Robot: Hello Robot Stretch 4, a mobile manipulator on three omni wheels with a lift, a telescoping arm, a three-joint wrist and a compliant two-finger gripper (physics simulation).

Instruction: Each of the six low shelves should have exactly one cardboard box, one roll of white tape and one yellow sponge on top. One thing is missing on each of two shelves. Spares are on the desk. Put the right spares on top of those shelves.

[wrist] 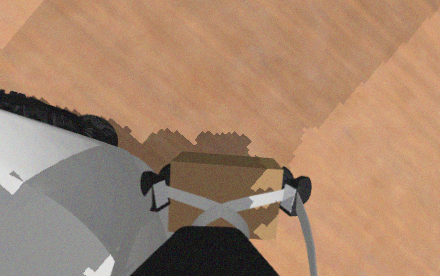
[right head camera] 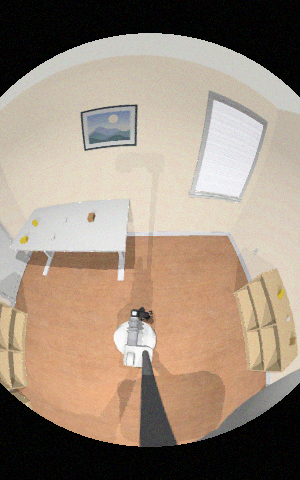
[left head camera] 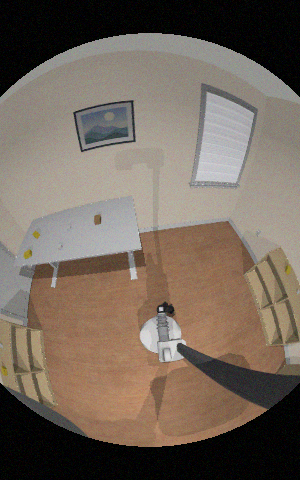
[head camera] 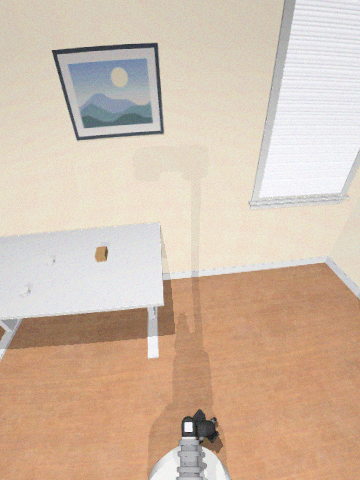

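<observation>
My gripper is shut on a cardboard box, with one finger on each side, close beside my round base. On the white desk stand another cardboard box, two small white rolls, one at the back and one nearer the front, and two yellow sponges. The right shelf bears a sponge, a white roll and a box.
A left shelf, partly cut off in the left head view, has a yellow sponge on top. A picture and a window are on the walls. Wooden floor lies between me, the desk and the right shelf.
</observation>
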